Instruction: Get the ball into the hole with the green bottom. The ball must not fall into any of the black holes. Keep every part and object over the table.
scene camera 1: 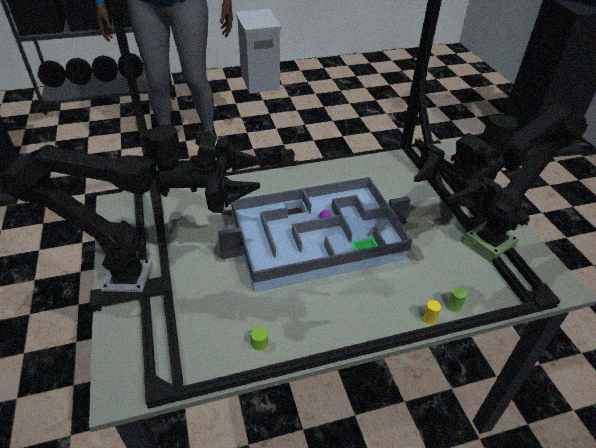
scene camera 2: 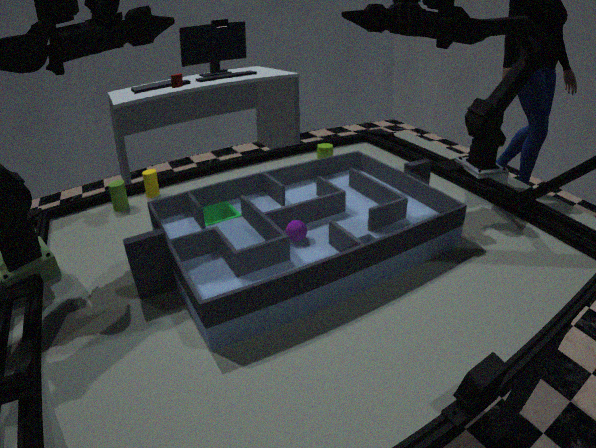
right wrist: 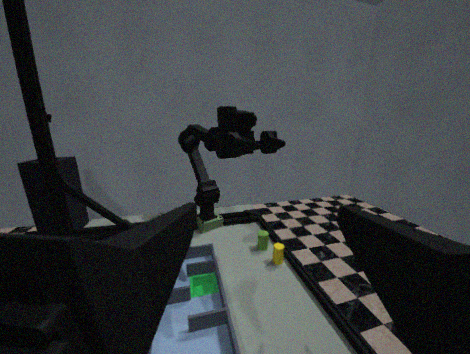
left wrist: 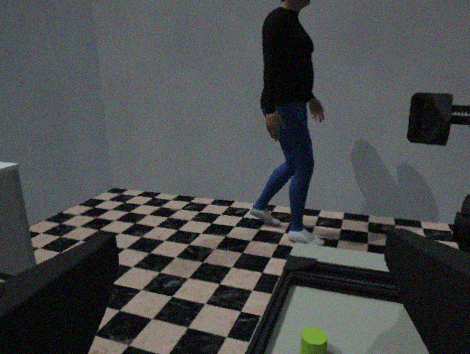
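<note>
The maze tray [scene camera 1: 330, 262] [scene camera 2: 330, 266] [right wrist: 220, 280] rests on the table, with a dark handle block [scene camera 1: 230, 243] [scene camera 2: 417, 171] at one end and another [scene camera 1: 400, 210] [scene camera 2: 150, 265] opposite. The purple ball [scene camera 1: 325, 214] [scene camera 2: 296, 230] lies inside, near the inner walls. The green-bottomed hole [scene camera 1: 365, 244] [scene camera 2: 220, 213] [right wrist: 203, 284] is beyond an inner wall from it. A black hole [scene camera 1: 295, 211] shows left of the ball in scene camera 1. My left gripper [scene camera 1: 430, 197] [left wrist: 251, 246] and right gripper [scene camera 1: 276, 171] [right wrist: 270, 206] are open, empty and raised, apart from the handles.
A yellow cylinder [scene camera 1: 431, 312] [scene camera 2: 151, 183] [right wrist: 278, 253] and a green cylinder [scene camera 1: 457, 299] [scene camera 2: 119, 195] [right wrist: 263, 240] stand near a table edge. Another green cylinder [scene camera 1: 259, 339] [scene camera 2: 325, 151] [left wrist: 314, 341] stands apart. Dark frame rails [scene camera 1: 300, 362] run along the table edges.
</note>
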